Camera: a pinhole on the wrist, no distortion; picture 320 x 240 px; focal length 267.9 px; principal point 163.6 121.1 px. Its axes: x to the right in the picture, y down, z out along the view. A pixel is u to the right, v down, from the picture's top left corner.
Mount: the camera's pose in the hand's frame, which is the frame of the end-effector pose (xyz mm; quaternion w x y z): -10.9 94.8 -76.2 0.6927 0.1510 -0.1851 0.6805
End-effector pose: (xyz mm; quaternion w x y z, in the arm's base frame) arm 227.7 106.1 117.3 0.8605 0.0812 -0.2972 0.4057
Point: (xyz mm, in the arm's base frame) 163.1 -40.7 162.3
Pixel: 120 205
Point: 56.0 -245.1 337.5
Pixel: 173 197
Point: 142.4 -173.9 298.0
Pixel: 140 174
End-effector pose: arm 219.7 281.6 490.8 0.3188 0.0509 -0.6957 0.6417
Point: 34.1 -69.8 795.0
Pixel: 131 15
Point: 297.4 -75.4 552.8
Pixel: 138 189
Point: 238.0 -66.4 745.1
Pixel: 85 103
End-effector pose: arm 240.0 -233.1 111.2 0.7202 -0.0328 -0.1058 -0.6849
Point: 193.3 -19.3 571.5
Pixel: 256 161
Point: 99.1 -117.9 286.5
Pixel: 121 163
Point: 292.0 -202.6 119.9
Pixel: 173 151
